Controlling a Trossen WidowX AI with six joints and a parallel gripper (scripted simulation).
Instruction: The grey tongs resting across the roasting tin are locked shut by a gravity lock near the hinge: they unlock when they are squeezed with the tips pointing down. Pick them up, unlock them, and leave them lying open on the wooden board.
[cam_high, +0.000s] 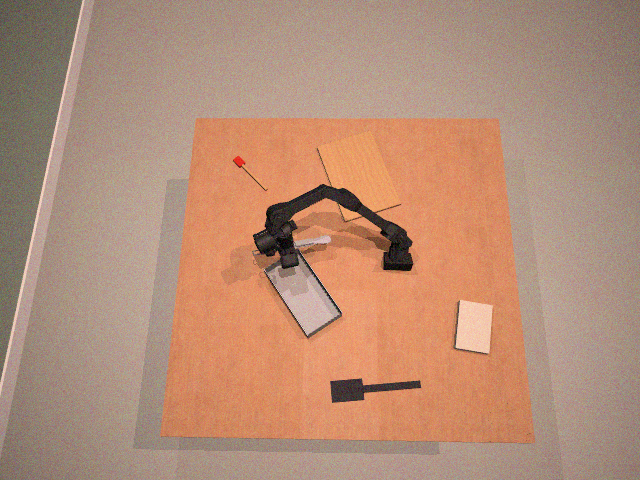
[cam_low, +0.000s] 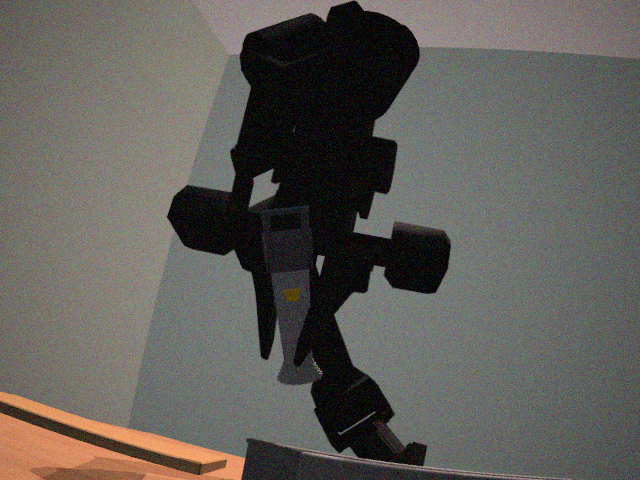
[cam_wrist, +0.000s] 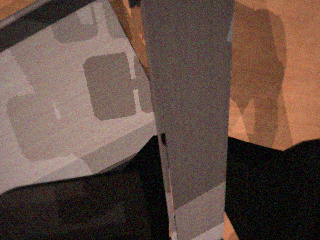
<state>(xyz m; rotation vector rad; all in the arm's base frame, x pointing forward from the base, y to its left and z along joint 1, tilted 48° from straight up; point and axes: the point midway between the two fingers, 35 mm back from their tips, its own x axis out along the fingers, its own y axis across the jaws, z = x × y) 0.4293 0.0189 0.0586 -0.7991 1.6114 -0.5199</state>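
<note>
My gripper tip is now 350 mm to the left of the wooden board, 290 mm past it and 100 mm above it. Round my gripper tip: black spatula (500 mm to the left, 280 mm behind, 110 mm below); then grey roasting tin (140 mm to the left, 80 mm below, 50 mm behind); then red-headed spatula (400 mm to the right, 160 mm ahead, 110 mm below).
</note>
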